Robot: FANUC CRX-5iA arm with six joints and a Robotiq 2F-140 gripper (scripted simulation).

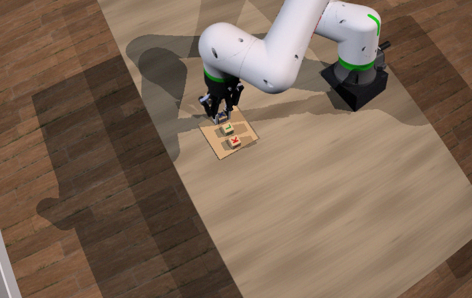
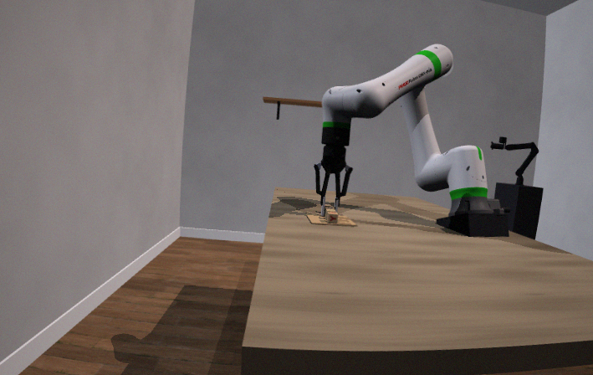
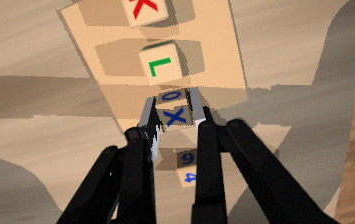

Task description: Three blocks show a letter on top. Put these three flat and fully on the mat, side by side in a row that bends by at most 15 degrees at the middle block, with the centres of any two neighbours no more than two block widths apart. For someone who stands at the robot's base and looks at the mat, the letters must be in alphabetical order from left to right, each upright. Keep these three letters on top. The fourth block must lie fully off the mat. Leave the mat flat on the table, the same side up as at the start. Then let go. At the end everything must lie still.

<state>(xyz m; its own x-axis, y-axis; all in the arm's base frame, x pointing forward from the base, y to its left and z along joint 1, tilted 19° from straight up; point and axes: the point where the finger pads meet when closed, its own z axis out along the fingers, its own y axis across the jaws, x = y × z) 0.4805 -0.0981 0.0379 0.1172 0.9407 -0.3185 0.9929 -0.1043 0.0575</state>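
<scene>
Now: hand 20 mm above the X block. From my hand the other things lie so: 4 block: 10 mm behind, 80 mm to the right, 20 mm below; L block: 10 mm ahead, 50 mm to the left, 20 mm below; tan mat: 10 mm ahead, 50 mm to the left, 40 mm below.
</scene>
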